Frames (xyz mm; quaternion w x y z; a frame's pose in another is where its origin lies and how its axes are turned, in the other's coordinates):
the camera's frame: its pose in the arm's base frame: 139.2 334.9 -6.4 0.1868 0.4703 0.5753 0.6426
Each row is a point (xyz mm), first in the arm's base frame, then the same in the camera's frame.
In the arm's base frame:
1: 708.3 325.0 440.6
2: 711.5 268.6 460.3
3: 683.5 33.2 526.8
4: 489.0 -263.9 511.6
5: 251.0 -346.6 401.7
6: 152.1 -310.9 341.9
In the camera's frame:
1: -111.3 583.0 414.1
2: -149.2 617.2 382.9
3: -293.5 732.7 220.3
4: -436.7 740.0 -105.0
5: -428.0 589.9 -335.1
6: -375.1 495.9 -389.8

